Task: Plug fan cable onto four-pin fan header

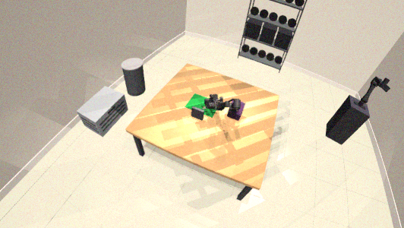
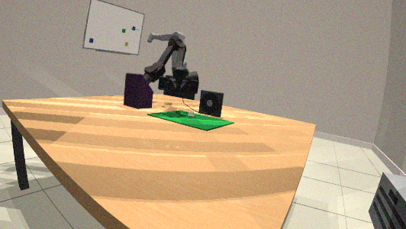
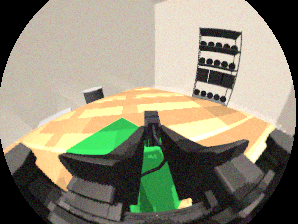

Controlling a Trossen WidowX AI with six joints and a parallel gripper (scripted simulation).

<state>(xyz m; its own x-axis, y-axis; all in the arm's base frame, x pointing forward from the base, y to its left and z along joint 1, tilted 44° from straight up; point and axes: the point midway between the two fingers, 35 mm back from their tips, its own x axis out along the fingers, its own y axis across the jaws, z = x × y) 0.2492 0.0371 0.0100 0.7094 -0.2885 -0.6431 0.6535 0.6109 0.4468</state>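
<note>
The green board is 130 mm below my gripper tip, 60 mm ahead of it and 40 mm to the left of it. From my gripper tip the other things lie so: black square fan (220 mm to the left, 60 mm below, 10 mm ahead); dark fan plug (10 mm below).
</note>
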